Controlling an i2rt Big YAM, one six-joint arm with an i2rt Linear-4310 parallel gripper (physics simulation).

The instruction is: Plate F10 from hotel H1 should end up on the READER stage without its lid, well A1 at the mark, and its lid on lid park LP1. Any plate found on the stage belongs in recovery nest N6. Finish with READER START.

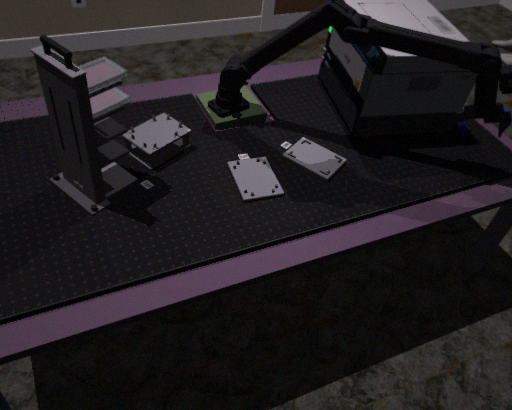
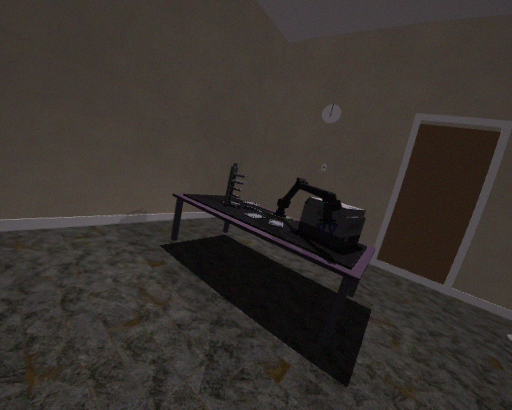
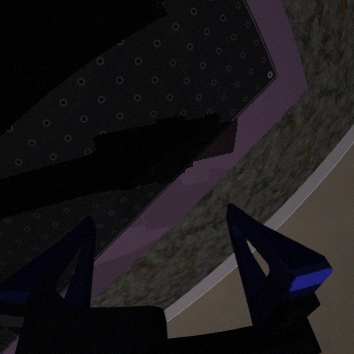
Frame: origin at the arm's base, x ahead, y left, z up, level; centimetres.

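Where they show: gripper, fingertip midpoint: (image 1: 481, 137) (image 2: 326, 234) (image 3: 159, 216); arm's base, origin of the base link: (image 1: 228, 106) (image 2: 279, 215).
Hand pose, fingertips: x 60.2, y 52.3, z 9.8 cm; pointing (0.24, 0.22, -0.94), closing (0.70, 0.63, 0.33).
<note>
Things, the pixels of their top centre, and the offset from my fingertips. Level surfaces: height alone.
- large reader box, middle of its top: (image 1: 407, 24) (image 2: 337, 203) dx -38.3, dy -0.8, dz +18.8 cm
- upper pinkish plate, middle of its top: (image 1: 93, 72) dx -48.1, dy -99.8, dz +21.5 cm
- lower pinkish plate, middle of its top: (image 1: 97, 98) dx -48.1, dy -99.8, dz +14.4 cm
- raised pale platform with pegs, middle of its top: (image 1: 156, 127) (image 2: 252, 201) dx -52.7, dy -82.5, dz -3.4 cm
- dark perforated mat, its level: dz -10.9 cm
My gripper (image 1: 482, 123) (image 2: 327, 231) (image 3: 159, 216) has its blue fingers wide apart, empty, above the right end of the table, beside the large reader box (image 1: 417, 90) (image 2: 312, 220). A green light shows on the reader box; no stage or plate on one shows. The tall dark hotel (image 1: 66, 120) (image 2: 230, 185) stands at the left. An upper pinkish plate (image 1: 104, 73) and a lower pinkish plate (image 1: 107, 102) sit on its shelves. Two flat pale holders lie mid-table: one with pegs (image 1: 255, 177) and one with corner brackets (image 1: 315, 158). Their labels are unreadable.
A raised pale platform with pegs (image 1: 157, 132) stands right of the hotel. The arm's green base (image 1: 207, 107) is at the back. The arm reaches over the reader box. The purple table edge (image 1: 250, 270) (image 3: 295, 65) runs around the dark perforated mat (image 1: 190, 240) (image 3: 145, 95).
</note>
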